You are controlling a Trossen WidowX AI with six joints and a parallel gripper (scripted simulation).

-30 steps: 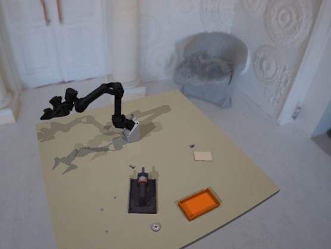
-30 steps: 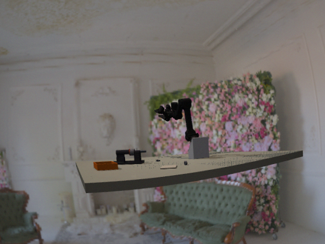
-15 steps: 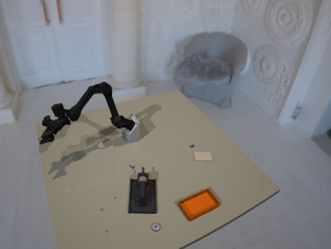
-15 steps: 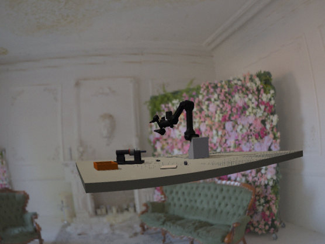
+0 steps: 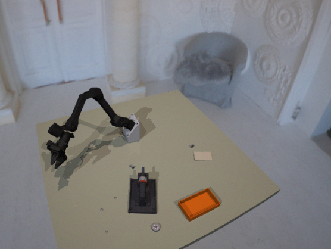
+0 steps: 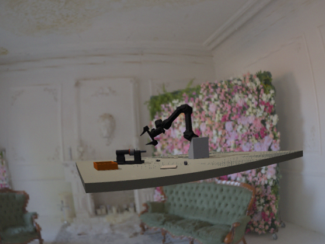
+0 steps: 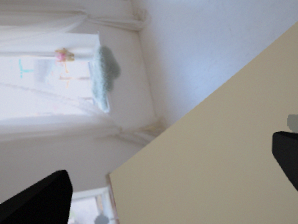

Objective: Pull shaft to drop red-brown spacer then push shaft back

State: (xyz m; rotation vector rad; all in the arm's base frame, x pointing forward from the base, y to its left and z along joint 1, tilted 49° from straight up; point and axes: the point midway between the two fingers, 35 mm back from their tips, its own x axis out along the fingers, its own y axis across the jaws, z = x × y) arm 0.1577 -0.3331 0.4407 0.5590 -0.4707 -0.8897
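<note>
The spacer lies 42 cm to the left of my gripper tip, 27 cm ahead of it and 8 cm below it. The rest, counted from my gripper tip: black block: 39 cm to the left, 31 cm ahead, 11 cm below; then small dark part: 88 cm to the left, 15 cm below, 13 cm ahead; then orange tray: 62 cm to the left, 52 cm ahead, 15 cm below.
</note>
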